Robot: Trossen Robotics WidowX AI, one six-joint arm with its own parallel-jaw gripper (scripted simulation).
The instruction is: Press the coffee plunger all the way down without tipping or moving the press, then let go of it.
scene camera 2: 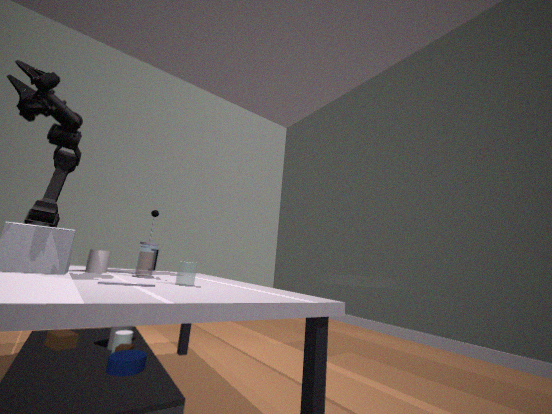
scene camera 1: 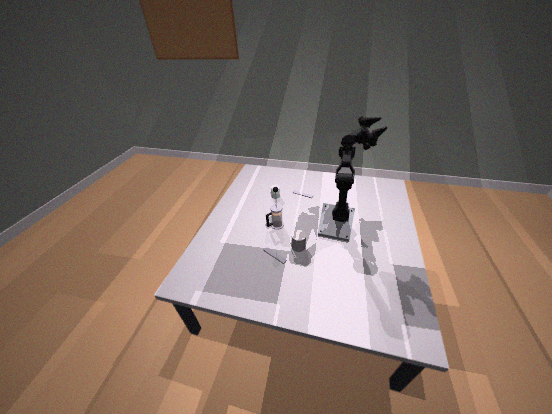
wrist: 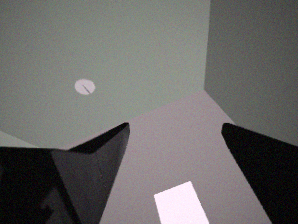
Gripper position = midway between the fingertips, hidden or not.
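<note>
My gripper point(wrist: 174, 127) is open and holds nothing. I can also see a coffee press point(scene camera 2: 147, 256), though in the wrist view the press is out of frame.
</note>
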